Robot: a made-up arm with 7 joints. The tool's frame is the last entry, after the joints.
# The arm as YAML. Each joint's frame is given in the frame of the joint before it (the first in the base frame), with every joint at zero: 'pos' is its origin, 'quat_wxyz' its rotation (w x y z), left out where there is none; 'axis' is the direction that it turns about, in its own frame. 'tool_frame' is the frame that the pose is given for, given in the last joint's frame.
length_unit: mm
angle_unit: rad
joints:
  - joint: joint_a
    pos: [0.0, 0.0, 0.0]
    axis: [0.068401, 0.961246, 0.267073]
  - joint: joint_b
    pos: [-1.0, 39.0, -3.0]
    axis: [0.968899, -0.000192, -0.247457]
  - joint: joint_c
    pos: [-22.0, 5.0, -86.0]
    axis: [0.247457, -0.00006, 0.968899]
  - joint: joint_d
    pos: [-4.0, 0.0, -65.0]
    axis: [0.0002, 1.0, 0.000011]
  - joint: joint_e
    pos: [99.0, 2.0, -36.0]
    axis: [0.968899, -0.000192, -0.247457]
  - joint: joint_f
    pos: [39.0, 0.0, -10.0]
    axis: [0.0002, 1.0, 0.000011]
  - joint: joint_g
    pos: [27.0, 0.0, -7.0]
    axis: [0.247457, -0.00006, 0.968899]
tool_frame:
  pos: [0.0, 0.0, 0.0]
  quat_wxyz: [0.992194, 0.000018, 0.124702, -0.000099]
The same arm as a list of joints. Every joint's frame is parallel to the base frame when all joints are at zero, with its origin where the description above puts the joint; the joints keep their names.
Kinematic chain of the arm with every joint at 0, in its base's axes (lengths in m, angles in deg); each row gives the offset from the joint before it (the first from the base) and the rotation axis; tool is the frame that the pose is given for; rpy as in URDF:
joint_a: xyz 0 0 0 axis 0.068403 0.961235 0.26711
joint_b: xyz -0.001 0.039 -0.003 axis 0.968889 -0.0002 -0.247497
joint_c: xyz -0.022 0.005 -0.086 axis 0.247497 -0.0001 0.968889
joint_d: xyz -0.004 0 -0.065 axis 0.0002 1 0
joint_e: xyz 0.099 0.002 -0.036 axis 0.968889 -0.0002 -0.247497
joint_f: xyz 0.039 0 -0.01 axis 0.0002 1 0
joint_g: xyz 0.027 0 -0.007 axis 0.247497 -0.0001 0.968889
tool: xyz 0 0 0 rpy 0 14.33 -0.01

